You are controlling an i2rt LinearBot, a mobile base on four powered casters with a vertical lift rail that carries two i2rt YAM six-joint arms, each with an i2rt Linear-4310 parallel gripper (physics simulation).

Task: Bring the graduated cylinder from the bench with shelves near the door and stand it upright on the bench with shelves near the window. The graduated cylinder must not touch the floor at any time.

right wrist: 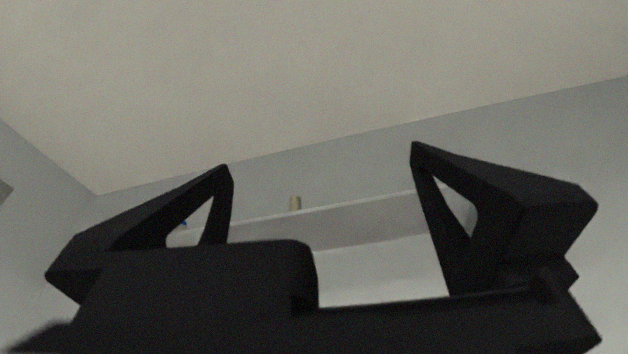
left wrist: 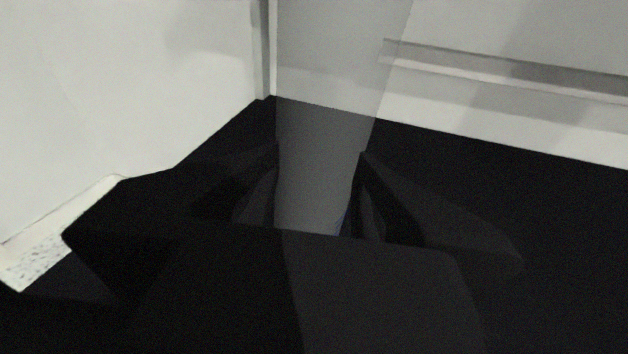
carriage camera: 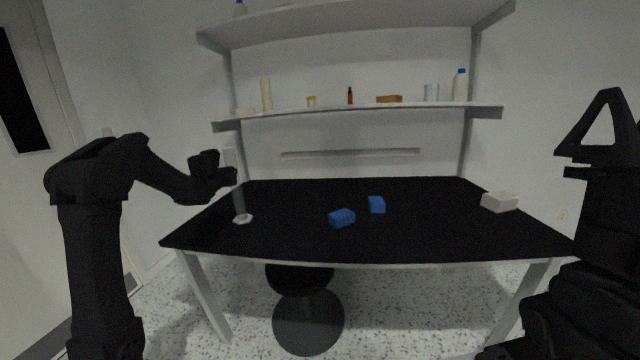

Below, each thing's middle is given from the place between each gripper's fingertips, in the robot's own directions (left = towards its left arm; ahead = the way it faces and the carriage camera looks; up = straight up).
My left gripper is now 7 cm above the graduated cylinder (carriage camera: 242,217).
I see my right gripper 550 mm short of the graduated cylinder, 710 mm to the right of it and 270 mm above it.
